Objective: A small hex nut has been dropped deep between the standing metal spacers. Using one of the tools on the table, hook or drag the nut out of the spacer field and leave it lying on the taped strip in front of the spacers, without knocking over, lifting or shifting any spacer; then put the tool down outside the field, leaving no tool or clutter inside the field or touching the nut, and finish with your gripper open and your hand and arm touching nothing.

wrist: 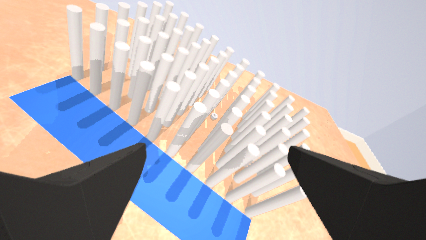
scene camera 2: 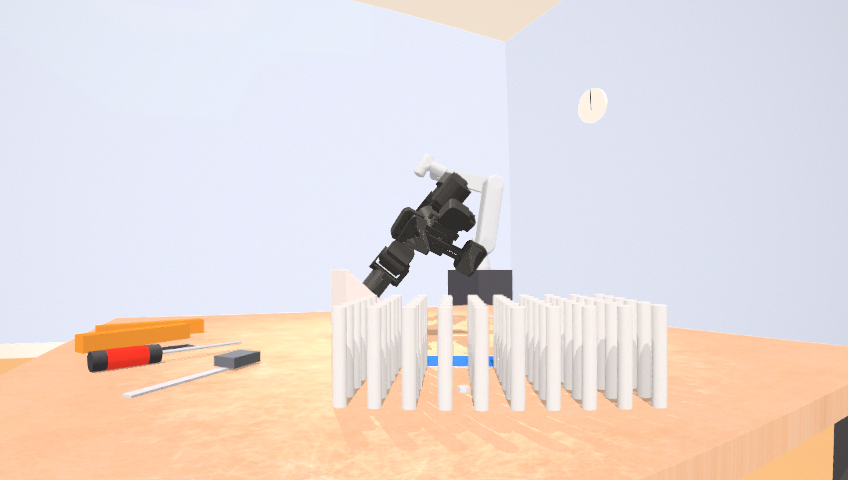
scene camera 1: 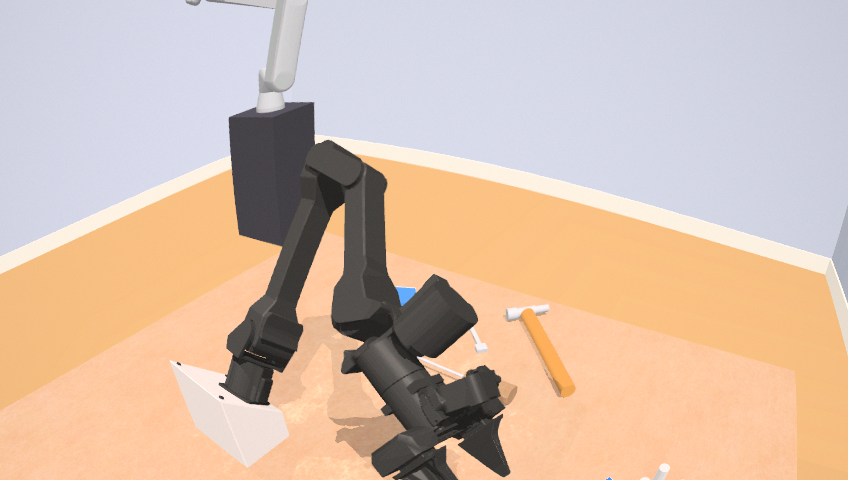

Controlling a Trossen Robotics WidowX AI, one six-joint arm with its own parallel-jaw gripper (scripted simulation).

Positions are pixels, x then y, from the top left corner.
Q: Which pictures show the orange-handled hammer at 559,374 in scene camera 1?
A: Scene camera 1 only.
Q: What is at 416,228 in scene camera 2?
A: My gripper.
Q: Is my gripper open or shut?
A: Open.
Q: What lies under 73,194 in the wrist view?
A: My gripper.
